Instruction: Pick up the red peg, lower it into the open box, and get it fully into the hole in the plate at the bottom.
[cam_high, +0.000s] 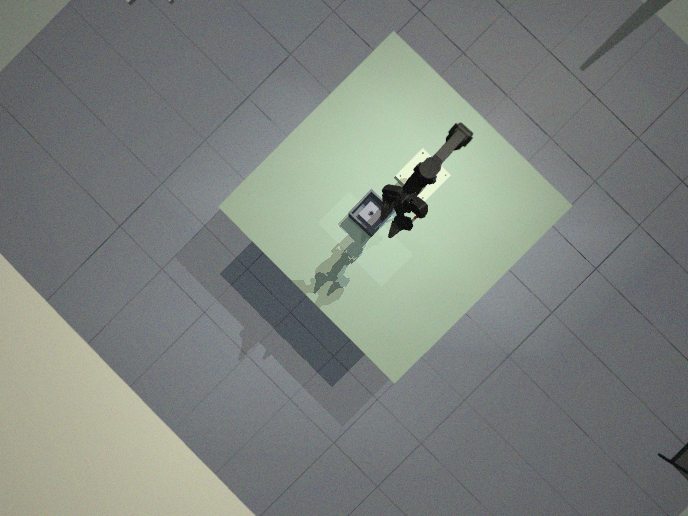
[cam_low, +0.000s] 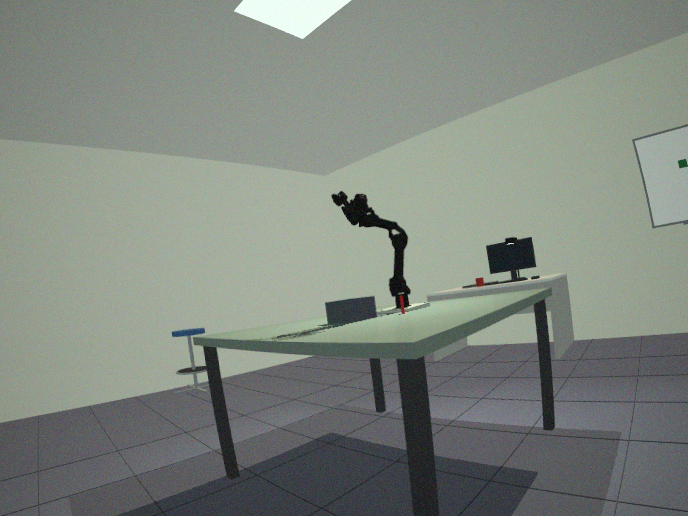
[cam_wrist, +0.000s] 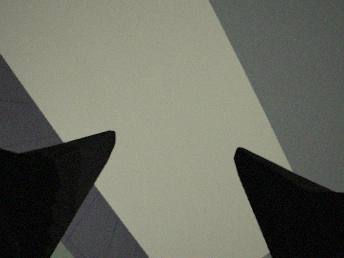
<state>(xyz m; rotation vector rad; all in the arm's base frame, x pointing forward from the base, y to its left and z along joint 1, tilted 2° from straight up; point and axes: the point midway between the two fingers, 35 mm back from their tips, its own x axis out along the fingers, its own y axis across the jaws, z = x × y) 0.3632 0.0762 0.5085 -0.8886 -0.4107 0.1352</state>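
Right now my gripper tip is 26 cm past the red peg, 5 cm to the right of it and 48 cm above it. From my gripper tip the other things lie so: grey box: 8 cm behind, 10 cm to the right, 50 cm below.
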